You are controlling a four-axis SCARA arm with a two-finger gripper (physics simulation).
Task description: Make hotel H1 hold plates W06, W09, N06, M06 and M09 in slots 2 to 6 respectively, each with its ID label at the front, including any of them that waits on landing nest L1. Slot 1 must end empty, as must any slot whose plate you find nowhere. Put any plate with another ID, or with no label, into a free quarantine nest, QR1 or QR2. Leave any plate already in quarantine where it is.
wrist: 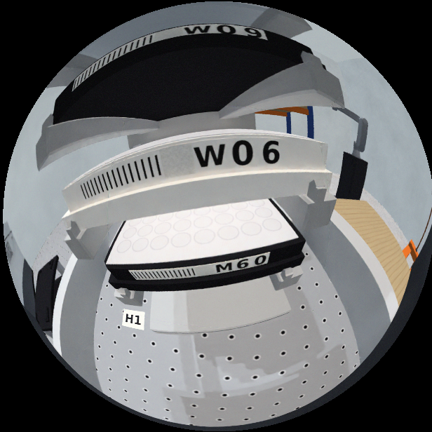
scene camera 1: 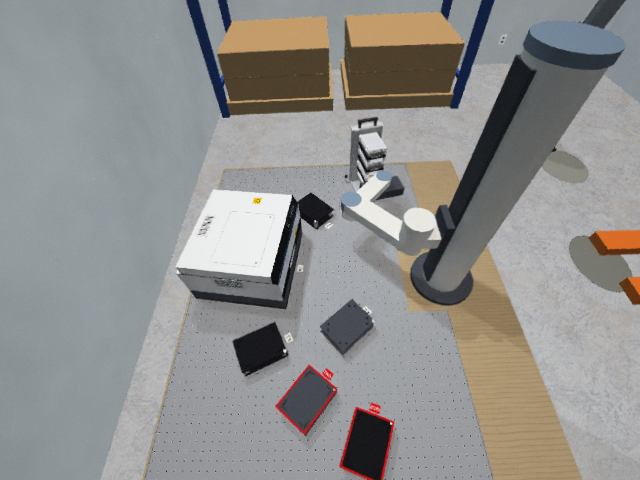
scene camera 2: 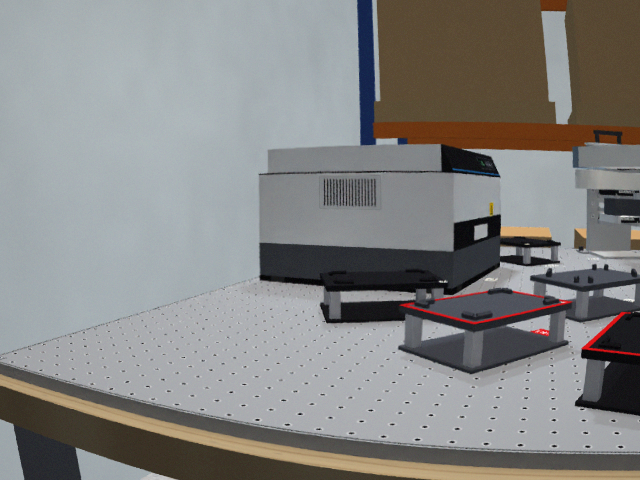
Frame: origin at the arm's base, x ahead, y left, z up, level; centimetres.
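Seen in the pictures: arm's base, link origin: (scene camera 1: 440, 277).
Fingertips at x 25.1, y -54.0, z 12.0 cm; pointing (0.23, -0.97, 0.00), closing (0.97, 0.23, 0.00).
Offsets run from my fingertips to a thing's top centre. "spot": to the spot under its first point.
Hotel H1 (scene camera 1: 354, 155) (scene camera 2: 594, 222) stands at the back. In the wrist view its lowest plate, M60 (wrist: 200, 235), sits in slot 1 with its label facing front; plate W06 (wrist: 240, 155) is above in slot 2 and black plate W09 (wrist: 175, 85) in slot 3. Higher plates are outside the wrist view; labels are too small in scene camera 1. My gripper (wrist: 193, 187) has its fingers along both sides of M60 and is shut on it, with M60 level on its supports. Two red-rimmed quarantine nests @(spot: dx +29.7, dy +99.2, dz -5.7 cm) (scene camera 1: 307, 398) @(spot: dx +12.1, dy +111.7, dz -5.7 cm) (scene camera 1: 367, 444) (scene camera 2: 485, 308) hold no plate; their labels are unreadable.
A large white instrument @(dx +54.6, dy +44.8, dz +13.9 cm) (scene camera 1: 237, 232) (scene camera 2: 356, 206) stands on the left of the perforated table. A grey nest @(dx +15.4, dy +75.0, dz -4.8 cm) (scene camera 1: 347, 325) and black nests @(spot: dx +46.3, dy +83.1, dz -5.7 cm) (scene camera 1: 260, 348) @(spot: dx +26.7, dy +18.7, dz -5.8 cm) (scene camera 1: 315, 209) stand around it; which is L1 is unreadable. The arm's thick column (scene camera 1: 496, 165) rises at the right.
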